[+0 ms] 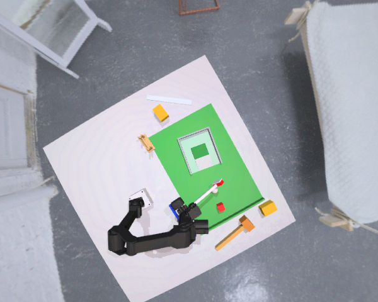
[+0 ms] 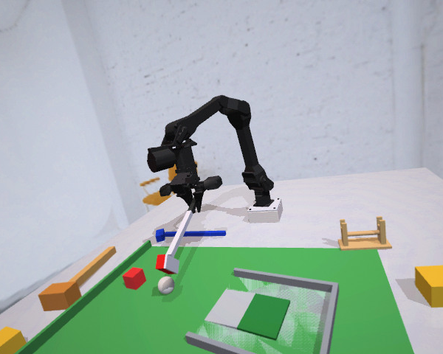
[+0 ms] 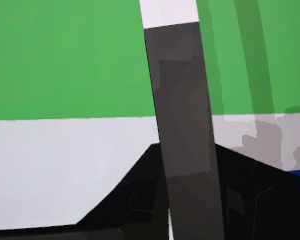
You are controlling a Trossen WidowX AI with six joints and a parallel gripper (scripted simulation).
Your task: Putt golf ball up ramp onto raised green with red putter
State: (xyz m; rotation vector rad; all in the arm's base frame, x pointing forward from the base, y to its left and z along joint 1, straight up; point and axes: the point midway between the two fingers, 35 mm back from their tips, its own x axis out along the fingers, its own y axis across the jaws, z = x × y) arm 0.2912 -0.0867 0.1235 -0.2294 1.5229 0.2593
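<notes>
The blue putter lies 15 cm to the right of my gripper tip, 13 cm below it and 8 cm behind it. Also, from my gripper tip: white golf ball (19 cm ahead, 12 cm below, 1 cm to the left); then red putter (11 cm ahead, 4 cm to the left); then red cube (20 cm ahead, 12 cm below, 11 cm to the right).
</notes>
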